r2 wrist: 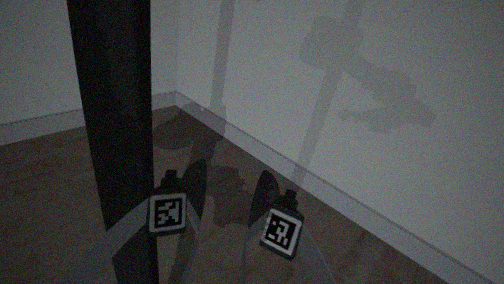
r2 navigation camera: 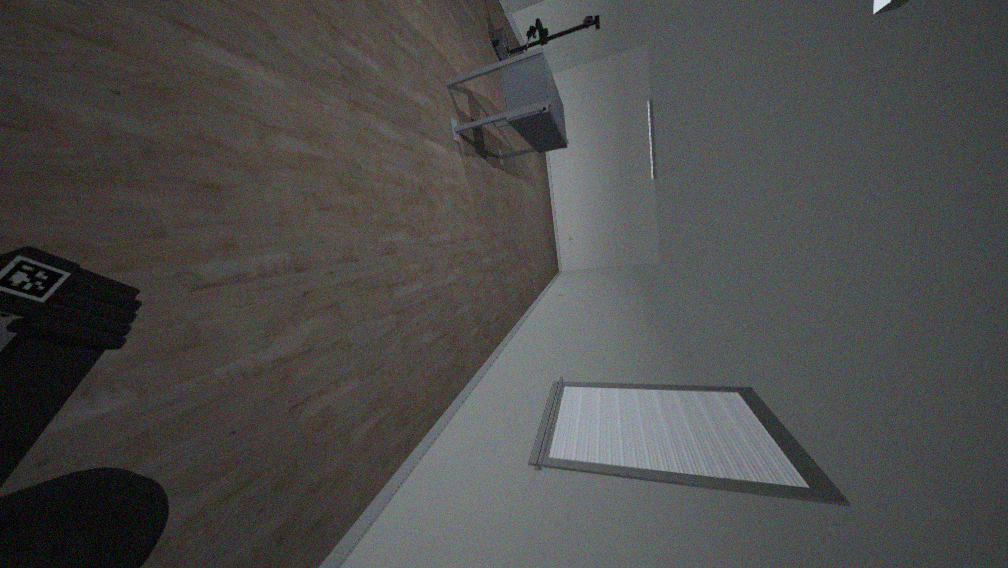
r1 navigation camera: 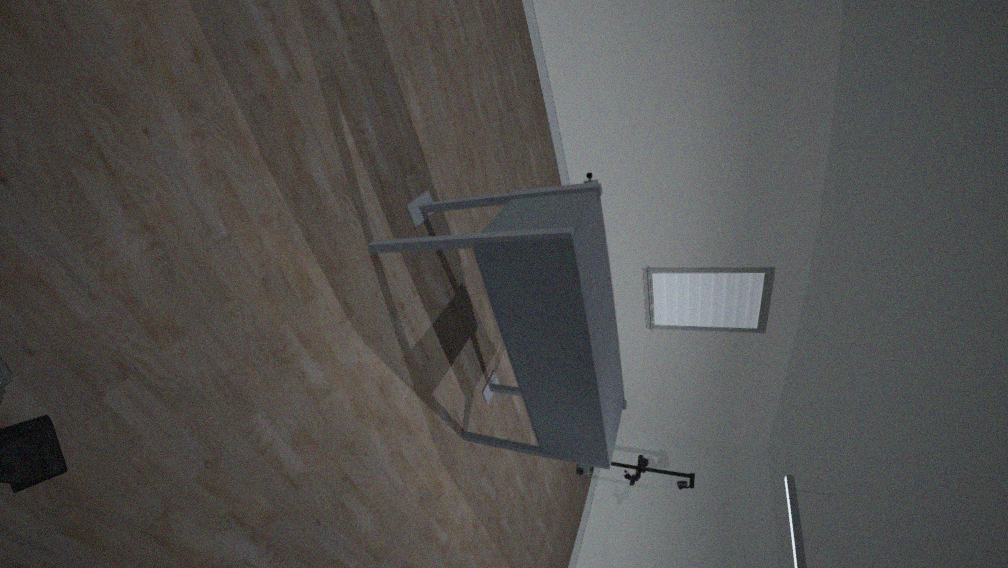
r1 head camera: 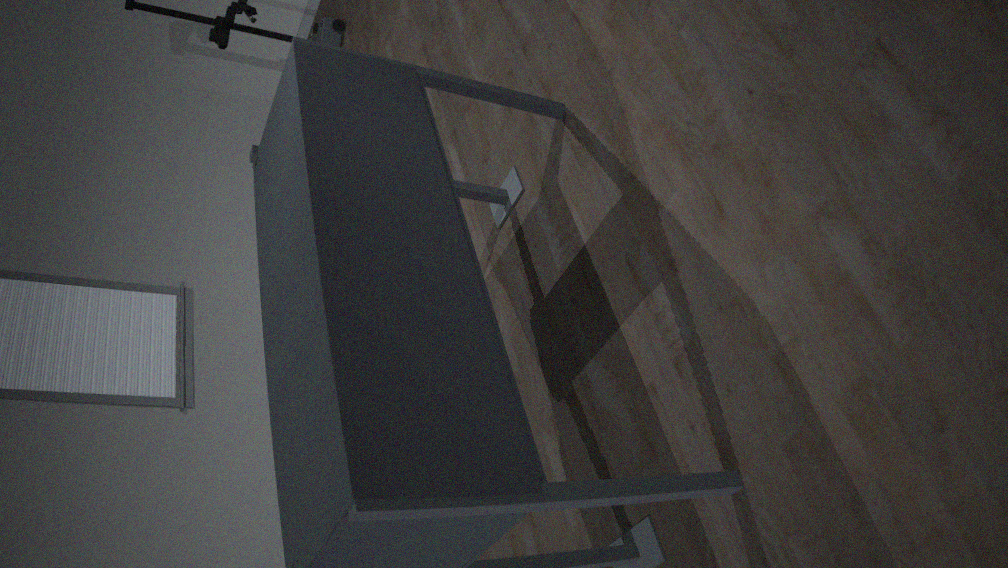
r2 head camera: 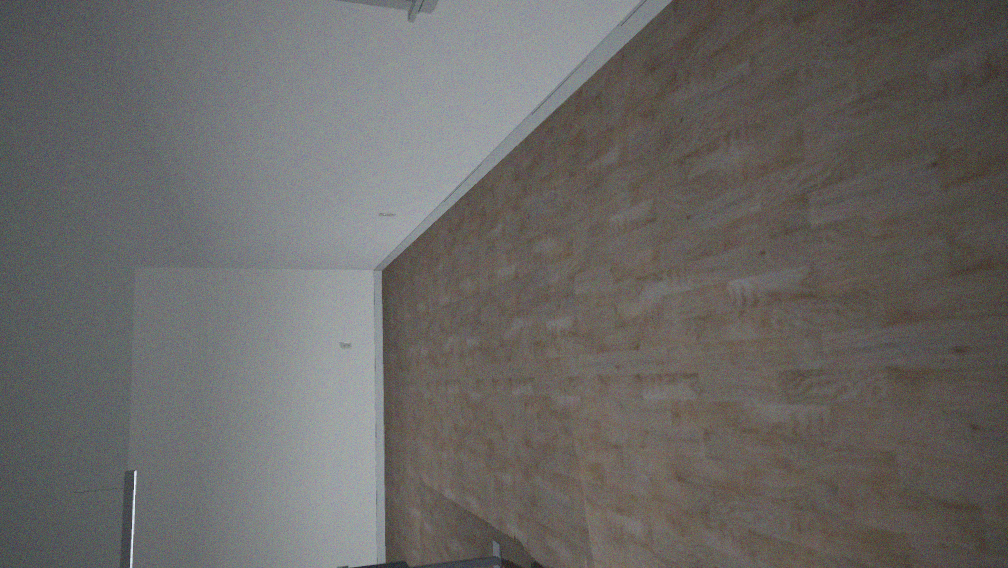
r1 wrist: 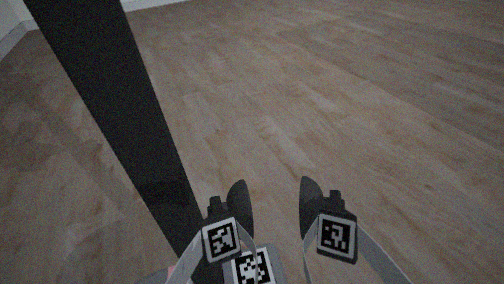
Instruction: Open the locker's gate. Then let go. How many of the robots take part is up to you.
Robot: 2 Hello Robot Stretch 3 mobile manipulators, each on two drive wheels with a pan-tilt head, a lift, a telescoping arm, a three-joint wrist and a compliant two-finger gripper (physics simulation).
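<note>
The locker (r1 head camera: 416,282) (r1 navigation camera: 543,317) (r2 navigation camera: 532,81) is a grey box raised on a thin-legged frame. The r1 head and navigation views show a broad plain side of it; a small black knob (r1 navigation camera: 588,174) sticks out at one end. In the r2 navigation view the locker is far off, and a darker end face (r2 navigation camera: 541,130) shows; I cannot tell whether a gate there is open or closed. My r1 gripper (r1 wrist: 275,205) is open and empty over the floor, with the locker outside the wrist view. My r2 gripper (r2 wrist: 230,195) is open and empty near a wall corner, far from the locker.
Robot r2 (r1 head camera: 224,29) (r1 navigation camera: 638,469) stands beyond the locker as r1 sees it; robot r1 (r2 navigation camera: 539,33) stands behind the locker as r2 sees it. Windows (r1 head camera: 91,338) (r1 navigation camera: 705,299) (r2 navigation camera: 677,437) are on the walls. A skirting board (r2 wrist: 330,190) runs close to r2's gripper.
</note>
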